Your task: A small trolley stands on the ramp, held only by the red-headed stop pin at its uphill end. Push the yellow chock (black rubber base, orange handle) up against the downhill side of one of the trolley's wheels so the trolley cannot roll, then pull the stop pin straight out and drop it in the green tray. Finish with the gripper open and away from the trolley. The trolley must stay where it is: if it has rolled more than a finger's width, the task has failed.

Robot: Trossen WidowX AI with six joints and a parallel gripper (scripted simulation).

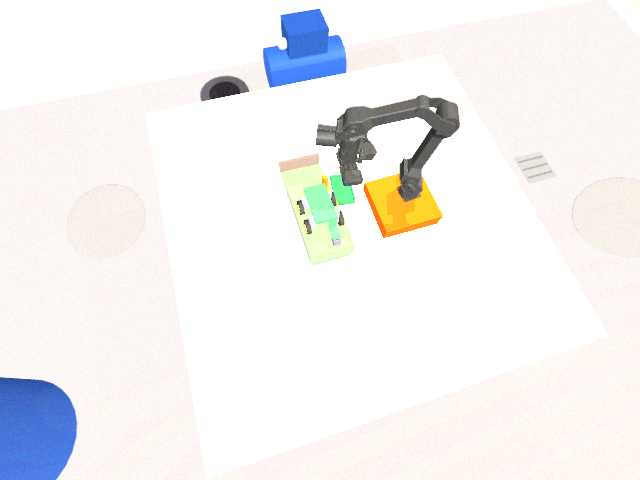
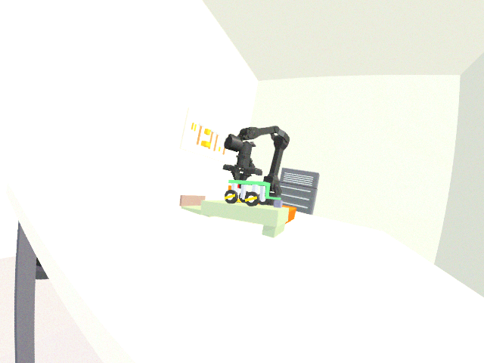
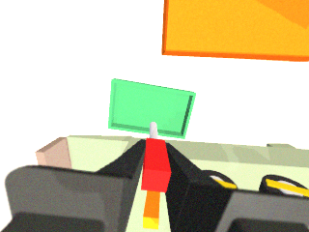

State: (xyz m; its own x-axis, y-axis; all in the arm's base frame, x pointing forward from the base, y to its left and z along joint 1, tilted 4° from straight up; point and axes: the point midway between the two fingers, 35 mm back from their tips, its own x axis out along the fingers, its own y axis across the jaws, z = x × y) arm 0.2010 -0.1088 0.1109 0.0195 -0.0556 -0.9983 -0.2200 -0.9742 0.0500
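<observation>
The green tray is 120 mm below my gripper tip. Round my gripper tip: trolley: 130 mm ahead, 100 mm to the left; yellow chock: 70 mm ahead, 20 mm to the left, 30 mm below; red-headed stop pin: right at my gripper tip.
</observation>
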